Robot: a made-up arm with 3 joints. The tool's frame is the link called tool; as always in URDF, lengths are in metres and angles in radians. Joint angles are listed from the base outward. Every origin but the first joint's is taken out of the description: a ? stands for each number. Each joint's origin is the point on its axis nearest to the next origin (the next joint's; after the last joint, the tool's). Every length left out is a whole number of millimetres.
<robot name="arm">
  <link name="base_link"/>
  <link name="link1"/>
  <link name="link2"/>
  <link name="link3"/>
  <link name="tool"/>
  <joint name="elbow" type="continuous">
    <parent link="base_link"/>
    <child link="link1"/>
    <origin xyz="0.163 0.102 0.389" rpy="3.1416 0 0"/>
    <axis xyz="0 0 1"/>
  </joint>
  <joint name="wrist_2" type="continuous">
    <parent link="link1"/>
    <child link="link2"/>
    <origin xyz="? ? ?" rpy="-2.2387 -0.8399 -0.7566"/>
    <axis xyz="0 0 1"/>
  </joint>
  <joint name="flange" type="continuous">
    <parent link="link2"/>
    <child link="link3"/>
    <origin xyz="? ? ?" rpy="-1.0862 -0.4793 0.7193"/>
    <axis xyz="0 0 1"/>
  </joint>
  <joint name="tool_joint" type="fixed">
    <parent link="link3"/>
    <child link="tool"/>
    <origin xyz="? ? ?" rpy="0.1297 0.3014 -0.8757"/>
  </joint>
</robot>
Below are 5 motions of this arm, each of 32 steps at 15 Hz.
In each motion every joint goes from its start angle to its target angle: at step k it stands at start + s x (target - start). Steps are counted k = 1, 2, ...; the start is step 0. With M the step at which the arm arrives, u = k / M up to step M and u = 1 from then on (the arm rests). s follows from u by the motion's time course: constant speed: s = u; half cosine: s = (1 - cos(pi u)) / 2; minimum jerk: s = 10 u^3 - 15 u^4 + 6 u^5.
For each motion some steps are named. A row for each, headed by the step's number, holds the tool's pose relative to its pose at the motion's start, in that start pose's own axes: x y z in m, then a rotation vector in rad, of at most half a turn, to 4 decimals.
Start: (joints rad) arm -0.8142 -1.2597 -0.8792
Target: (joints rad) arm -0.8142 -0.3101 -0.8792
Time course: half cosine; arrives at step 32
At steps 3, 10, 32:
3: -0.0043 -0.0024 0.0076 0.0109 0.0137 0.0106
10: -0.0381 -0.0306 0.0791 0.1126 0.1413 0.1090
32: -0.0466 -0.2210 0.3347 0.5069 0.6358 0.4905

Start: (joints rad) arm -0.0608 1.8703 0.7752
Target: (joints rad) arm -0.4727 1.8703 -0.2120
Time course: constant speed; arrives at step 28
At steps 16, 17, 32:
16: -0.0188 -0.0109 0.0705 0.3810 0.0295 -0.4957
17: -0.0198 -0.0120 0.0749 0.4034 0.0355 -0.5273
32: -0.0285 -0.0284 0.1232 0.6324 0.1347 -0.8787

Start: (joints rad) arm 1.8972 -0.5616 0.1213
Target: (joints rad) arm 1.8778 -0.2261 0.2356
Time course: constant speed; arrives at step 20
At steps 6, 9, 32:
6: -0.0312 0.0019 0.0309 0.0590 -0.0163 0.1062
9: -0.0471 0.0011 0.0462 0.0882 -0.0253 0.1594
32: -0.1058 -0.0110 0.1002 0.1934 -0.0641 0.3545

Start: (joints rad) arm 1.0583 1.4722 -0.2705
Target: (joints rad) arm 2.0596 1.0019 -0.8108
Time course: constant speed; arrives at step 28
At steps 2, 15, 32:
2: 0.0193 0.0024 -0.0269 -0.0226 -0.0810 -0.0720
15: 0.1968 -0.0131 -0.1391 -0.0712 -0.6412 -0.5446
32: 0.3991 -0.0776 -0.1142 0.0545 -1.2430 -0.9958

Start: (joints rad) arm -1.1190 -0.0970 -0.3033
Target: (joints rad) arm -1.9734 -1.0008 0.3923
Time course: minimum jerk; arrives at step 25
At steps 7, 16, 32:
7: -0.0037 -0.0187 -0.0514 -0.1534 -0.0114 0.1231
16: 0.0359 -0.1496 -0.2416 -0.8349 -0.1001 0.6212
32: 0.0852 -0.2048 -0.2909 -1.1137 -0.1582 0.7817

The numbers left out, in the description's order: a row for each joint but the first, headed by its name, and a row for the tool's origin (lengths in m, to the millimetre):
wrist_2: -0.082 0.025 0
flange: 0.215 0.391 0
tool: -0.015 -0.003 0

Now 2 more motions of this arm.
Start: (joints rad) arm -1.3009 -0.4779 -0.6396
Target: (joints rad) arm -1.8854 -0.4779 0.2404
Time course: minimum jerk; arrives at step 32
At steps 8, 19, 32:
8: -0.0137 -0.0161 -0.0040 -0.0310 -0.0033 0.1449
19: -0.0699 -0.1132 -0.0276 -0.2357 -0.0440 0.9307
32: -0.0878 -0.1735 -0.0421 -0.3829 -0.0849 1.3752

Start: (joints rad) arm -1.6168 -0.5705 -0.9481
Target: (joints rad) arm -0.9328 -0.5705 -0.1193
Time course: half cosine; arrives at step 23
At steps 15, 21, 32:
15: 0.1252 0.1226 0.0122 -0.1829 0.2162 0.0921
21: 0.1805 0.1492 0.0118 -0.2160 0.3076 0.1275
32: 0.1847 0.1508 0.0116 -0.2178 0.3146 0.1302

